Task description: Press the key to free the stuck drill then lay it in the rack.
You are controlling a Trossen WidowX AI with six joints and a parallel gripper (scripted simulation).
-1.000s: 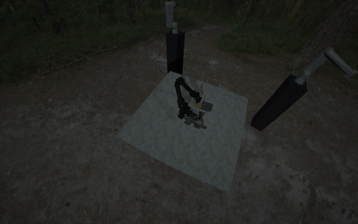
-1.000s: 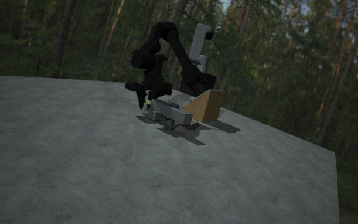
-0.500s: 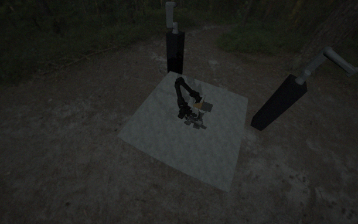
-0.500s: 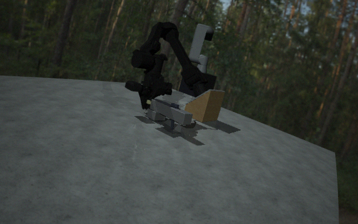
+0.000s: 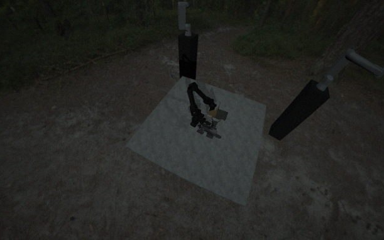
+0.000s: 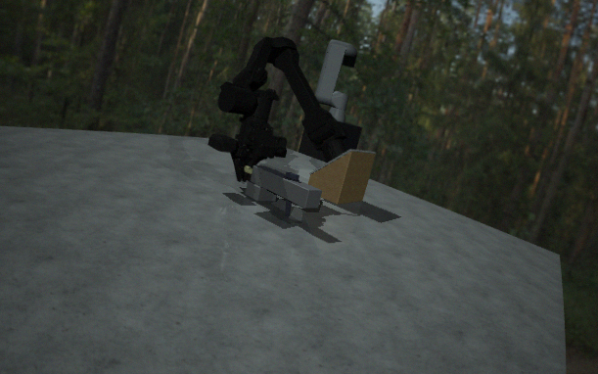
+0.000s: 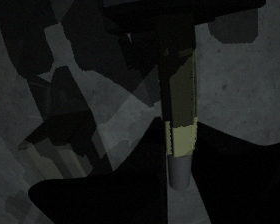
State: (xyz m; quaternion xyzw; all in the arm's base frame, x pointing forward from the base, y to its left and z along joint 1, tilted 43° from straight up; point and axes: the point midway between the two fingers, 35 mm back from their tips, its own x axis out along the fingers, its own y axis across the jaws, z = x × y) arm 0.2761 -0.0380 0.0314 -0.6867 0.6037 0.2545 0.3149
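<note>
Right now my gripper tip is 4 cm to the right of the drill and 4 cm below it. Round my gripper tip: grey block (14 cm to the left, 3 cm above); dark key (17 cm to the left, 4 cm above).
</note>
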